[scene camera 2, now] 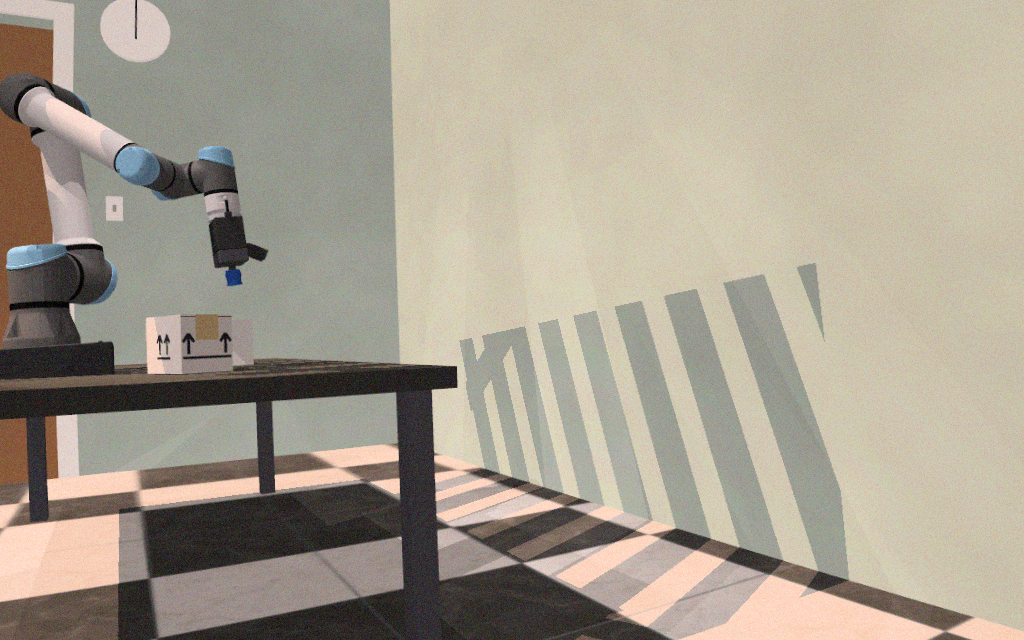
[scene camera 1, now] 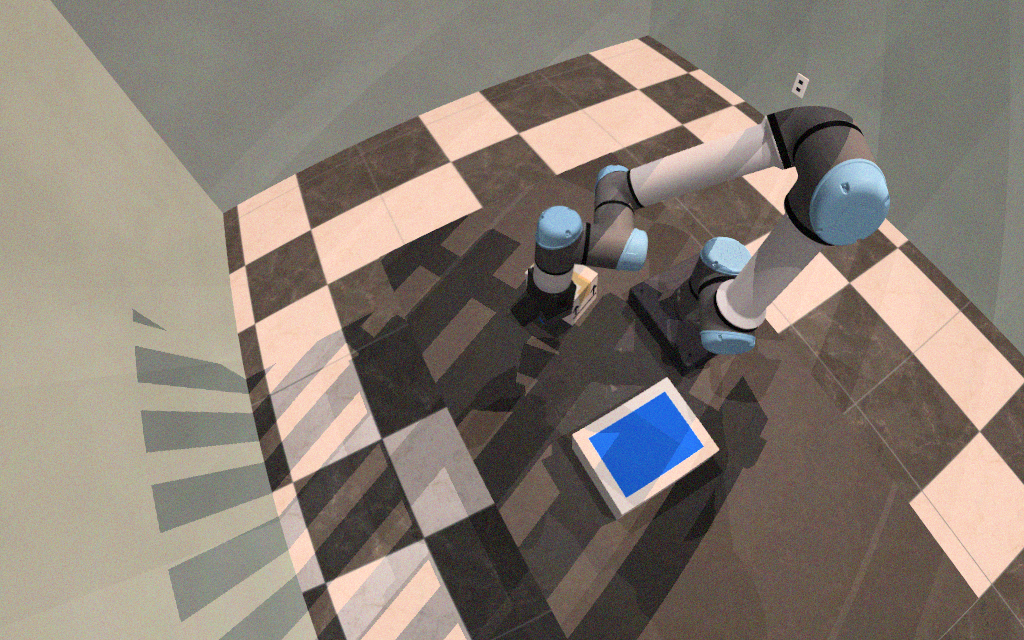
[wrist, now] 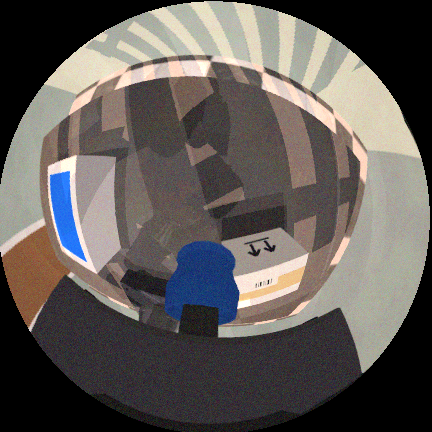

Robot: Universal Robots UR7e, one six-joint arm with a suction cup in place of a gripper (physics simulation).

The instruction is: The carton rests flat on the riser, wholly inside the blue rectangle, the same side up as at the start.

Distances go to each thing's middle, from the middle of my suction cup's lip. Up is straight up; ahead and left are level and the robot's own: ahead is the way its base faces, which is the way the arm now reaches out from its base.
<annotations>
The carton (scene camera 2: 187,343) lies 12 cm behind my suction cup, 13 cm to the right of it and 15 cm below it. Round my suction cup: riser (scene camera 1: 633,453) (3 cm behind, 34 cm to the left, 14 cm below).
</annotations>
